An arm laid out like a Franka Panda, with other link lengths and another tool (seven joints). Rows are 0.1 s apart.
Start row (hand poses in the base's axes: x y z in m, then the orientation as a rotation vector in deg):
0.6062, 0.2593, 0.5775, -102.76, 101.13, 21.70
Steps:
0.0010, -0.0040, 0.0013, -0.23, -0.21, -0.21
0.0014, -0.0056, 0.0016, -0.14, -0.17, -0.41
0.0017, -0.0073, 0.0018, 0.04, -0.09, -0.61
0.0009, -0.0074, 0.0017, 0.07, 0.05, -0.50
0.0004, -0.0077, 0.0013, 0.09, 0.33, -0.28
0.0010, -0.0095, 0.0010, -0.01, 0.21, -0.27
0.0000, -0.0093, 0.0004, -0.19, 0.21, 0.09
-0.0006, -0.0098, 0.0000, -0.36, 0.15, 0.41
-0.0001, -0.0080, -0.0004, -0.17, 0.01, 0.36
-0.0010, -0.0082, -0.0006, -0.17, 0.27, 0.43
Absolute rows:
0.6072, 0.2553, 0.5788, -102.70, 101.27, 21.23
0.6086, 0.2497, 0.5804, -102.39, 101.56, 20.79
0.6103, 0.2424, 0.5822, -101.77, 101.99, 20.49
0.6112, 0.2350, 0.5839, -101.25, 102.40, 20.39
0.6116, 0.2273, 0.5852, -100.96, 102.82, 20.66
0.6126, 0.2178, 0.5862, -100.73, 103.19, 20.74
0.6126, 0.2085, 0.5866, -100.97, 103.35, 20.81
0.6120, 0.1987, 0.5866, -101.63, 103.29, 20.81
0.6119, 0.1907, 0.5862, -102.09, 103.08, 20.82
0.6109, 0.1825, 0.5856, -102.65, 102.99, 21.11

